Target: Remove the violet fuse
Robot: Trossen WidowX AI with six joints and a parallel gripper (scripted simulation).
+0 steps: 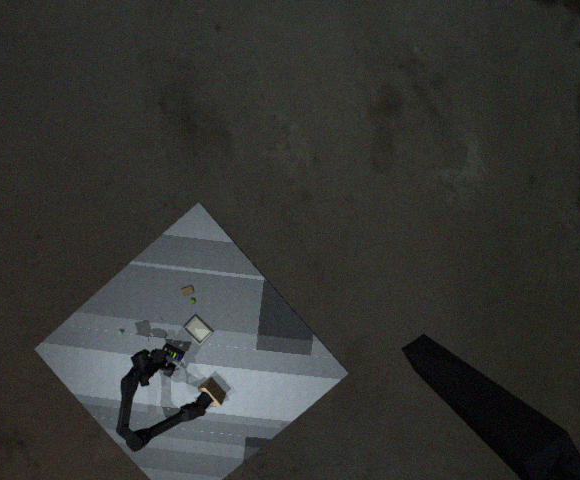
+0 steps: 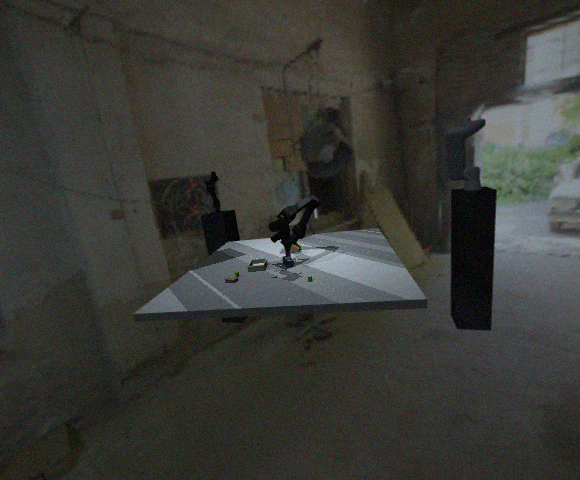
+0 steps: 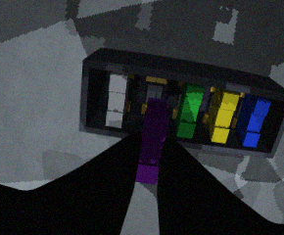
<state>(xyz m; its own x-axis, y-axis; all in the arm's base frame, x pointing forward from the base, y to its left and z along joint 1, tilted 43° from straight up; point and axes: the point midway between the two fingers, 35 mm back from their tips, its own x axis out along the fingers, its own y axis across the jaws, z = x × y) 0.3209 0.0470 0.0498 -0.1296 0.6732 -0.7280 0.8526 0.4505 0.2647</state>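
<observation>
Right now my gripper tip is 2 cm short of the white fuse, 1 cm to the right of it and 5 cm above it. The rest, counted from my gripper tip: yellow fuse 3 cm behind, 2 cm to the right, 5 cm below; violet fuse 1 cm below; green fuse 2 cm behind, 1 cm to the right, 5 cm below.
</observation>
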